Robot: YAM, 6 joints.
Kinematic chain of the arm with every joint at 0, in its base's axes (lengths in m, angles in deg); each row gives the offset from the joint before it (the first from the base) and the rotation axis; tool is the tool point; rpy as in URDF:
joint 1: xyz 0 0 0.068 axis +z
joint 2: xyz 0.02 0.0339 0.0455 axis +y
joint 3: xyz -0.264 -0.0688 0 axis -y
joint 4: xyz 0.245 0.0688 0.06 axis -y
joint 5: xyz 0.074 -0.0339 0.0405 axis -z
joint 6: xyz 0.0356 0 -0.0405 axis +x
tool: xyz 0 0 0 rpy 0 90 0
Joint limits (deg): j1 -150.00..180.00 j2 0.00..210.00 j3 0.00..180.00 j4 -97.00..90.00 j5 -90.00..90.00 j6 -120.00..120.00
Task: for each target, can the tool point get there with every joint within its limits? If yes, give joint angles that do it. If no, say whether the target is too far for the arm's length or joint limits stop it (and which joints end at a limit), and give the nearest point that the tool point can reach.
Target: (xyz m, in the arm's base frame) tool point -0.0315 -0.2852 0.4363
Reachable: yes | joints -103.15 77.60 68.10 42.91 -73.82 -33.35
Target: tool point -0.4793 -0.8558 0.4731
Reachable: no: too far | nearest point -0.2962 -0.5288 0.3329 | short by 0.400 m
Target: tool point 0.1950 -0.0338 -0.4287
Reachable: no: joint limits stop it (at a limit: joint 2) | nearest point 0.2012 -0.0349 -0.3776 | short by 0.051 m
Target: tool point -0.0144 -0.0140 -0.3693
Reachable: no: joint limits stop it (at a limit: joint 2) | nearest point -0.0366 -0.0356 -0.3217 | short by 0.057 m
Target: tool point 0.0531 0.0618 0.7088
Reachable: yes | joints -113.42 67.04 143.31 10.68 -42.86 10.68
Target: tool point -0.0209 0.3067 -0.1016
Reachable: yes | joints 99.33 155.17 48.61 54.97 54.81 -67.74
